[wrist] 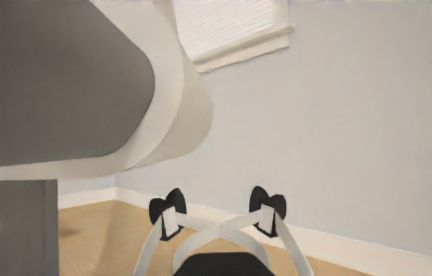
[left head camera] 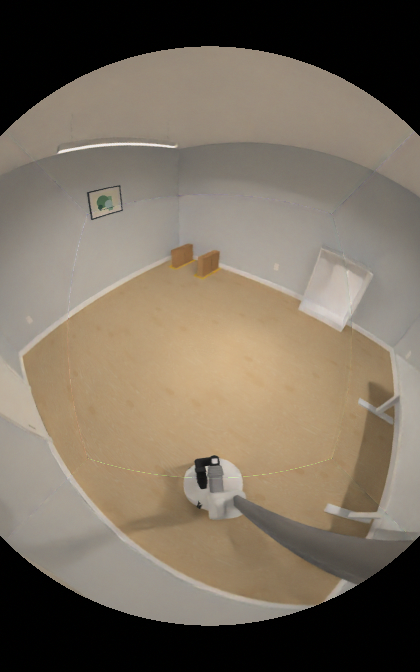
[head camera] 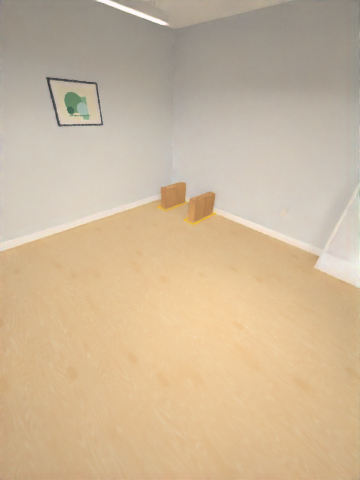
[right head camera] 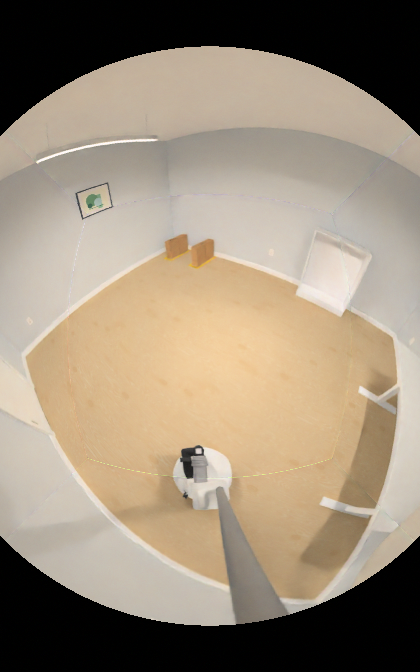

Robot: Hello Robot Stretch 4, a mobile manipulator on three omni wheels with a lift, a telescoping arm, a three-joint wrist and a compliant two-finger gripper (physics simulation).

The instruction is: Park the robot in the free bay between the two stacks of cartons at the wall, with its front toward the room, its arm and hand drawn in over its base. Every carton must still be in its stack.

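Frame: origin at the robot's base, x ahead, y left, z up, level; metres.
Seen in the pictures: gripper, fingertip midpoint: (wrist: 217, 203) (left head camera: 206, 508).
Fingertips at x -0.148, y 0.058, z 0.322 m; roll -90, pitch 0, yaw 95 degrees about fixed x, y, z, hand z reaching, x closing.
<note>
Offsets run from my fingertips to a thing's top centre. "spot": to the spot under its first point.
The left stack of brown cartons (head camera: 173, 195) (left head camera: 182, 256) (right head camera: 176, 247) stands upright near the far room corner, on a yellow floor marking. The right stack of cartons (head camera: 202, 207) (left head camera: 208, 263) (right head camera: 202, 253) stands beside it on another yellow marking, by the right-hand wall. A narrow bay of floor lies between them. Both stacks are far across the room from my round white base (left head camera: 232, 475) (right head camera: 220, 465). My arm and black wrist are folded in over the base. My gripper (wrist: 217, 203) is open and empty, its fingertips well apart.
A white panel-like object (left head camera: 336, 290) (right head camera: 333, 274) leans at the right wall. White legs @(spot: dy -1.246, dx -0.538, dz -0.298 m) (left head camera: 350, 513) (right head camera: 346, 507) stand on the floor at the right, with a shadow between them. A framed picture (head camera: 76, 102) (left head camera: 105, 202) (right head camera: 94, 200) hangs on the left wall. A window @(spot: dy +0.004, dx -0.916, dz +0.581 m) (wrist: 230, 25) shows in the wrist view.
</note>
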